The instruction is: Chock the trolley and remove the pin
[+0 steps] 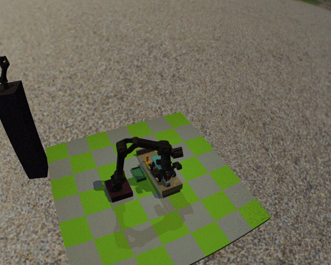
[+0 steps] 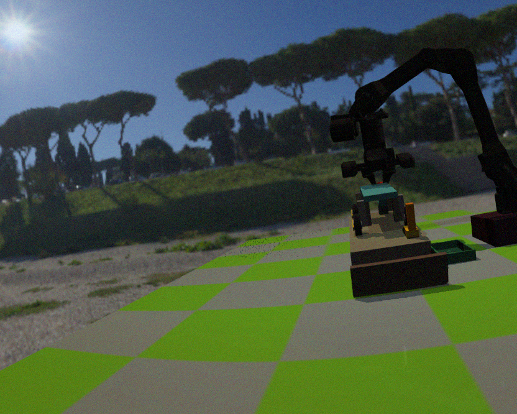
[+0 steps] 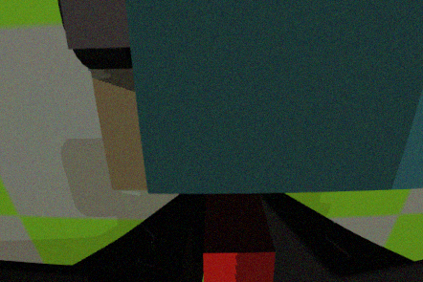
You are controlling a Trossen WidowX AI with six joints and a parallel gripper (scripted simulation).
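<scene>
The green tray lies 190 mm to the left of my gripper tip, 150 mm behind it and 140 mm below it. From my gripper tip the other things lie so: teal trolley: 120 mm to the left, 20 mm below; red-headed stop pin: right at my gripper tip; yellow chock: 220 mm to the left, 80 mm behind, 50 mm below.
</scene>
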